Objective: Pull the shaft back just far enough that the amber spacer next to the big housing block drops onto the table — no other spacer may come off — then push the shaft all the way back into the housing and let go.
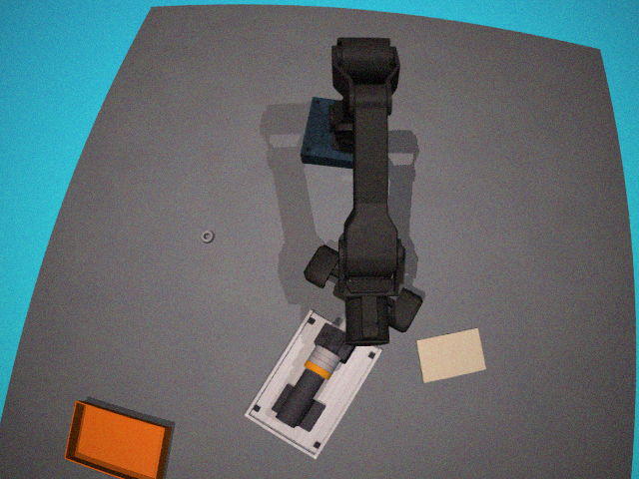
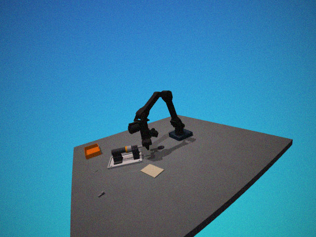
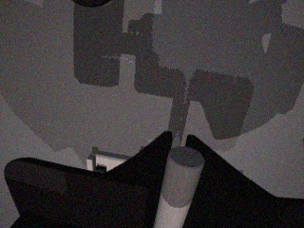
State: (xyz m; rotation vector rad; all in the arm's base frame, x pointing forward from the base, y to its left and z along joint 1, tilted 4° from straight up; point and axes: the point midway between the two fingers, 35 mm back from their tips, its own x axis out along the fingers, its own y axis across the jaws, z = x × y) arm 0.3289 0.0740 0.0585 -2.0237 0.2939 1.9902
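Right now my gripper tip is 8 cm short of the shaft, 3 cm to the left of it and 3 cm below it. Round my gripper tip: pad (7 cm ahead, 18 cm to the left, 4 cm below); grey spacer (12 cm ahead, 4 cm to the right, 3 cm above); amber spacer (14 cm ahead, 5 cm to the right, 3 cm above).
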